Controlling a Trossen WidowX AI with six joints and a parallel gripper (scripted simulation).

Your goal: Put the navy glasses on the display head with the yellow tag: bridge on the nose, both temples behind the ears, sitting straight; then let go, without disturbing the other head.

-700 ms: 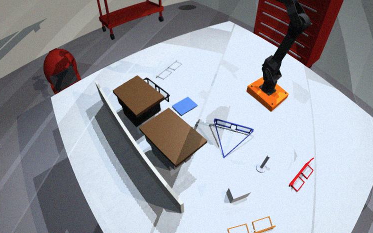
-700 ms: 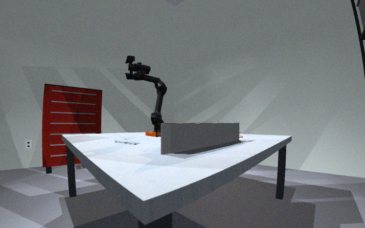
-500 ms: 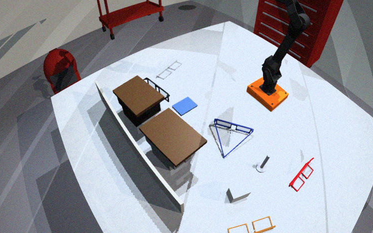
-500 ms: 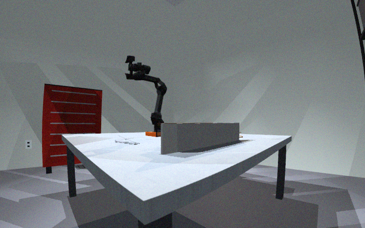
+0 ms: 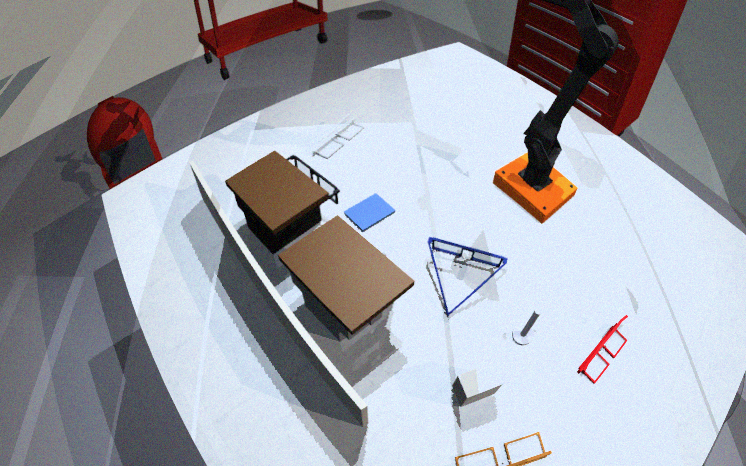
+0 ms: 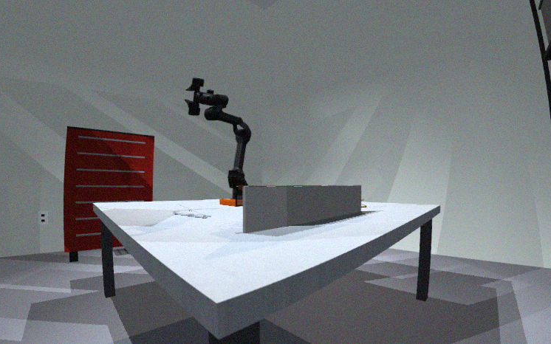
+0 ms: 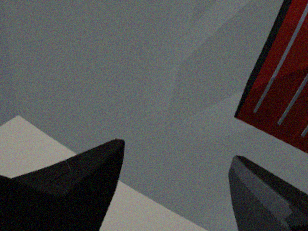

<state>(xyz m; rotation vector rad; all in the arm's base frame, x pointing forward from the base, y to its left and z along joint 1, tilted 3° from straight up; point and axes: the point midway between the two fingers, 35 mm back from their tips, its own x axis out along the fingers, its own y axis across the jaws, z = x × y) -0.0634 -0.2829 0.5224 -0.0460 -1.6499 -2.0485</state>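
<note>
Right now the grey post is 410 mm ahead of my gripper tip, 500 mm to the left of it and 550 mm below it. Round my gripper tip: white block 540 mm ahead, 520 mm to the left, 550 mm below; then long panel 720 mm ahead, 170 mm to the left, 520 mm below; then blue pad 460 mm ahead, 120 mm to the left, 570 mm below.
</note>
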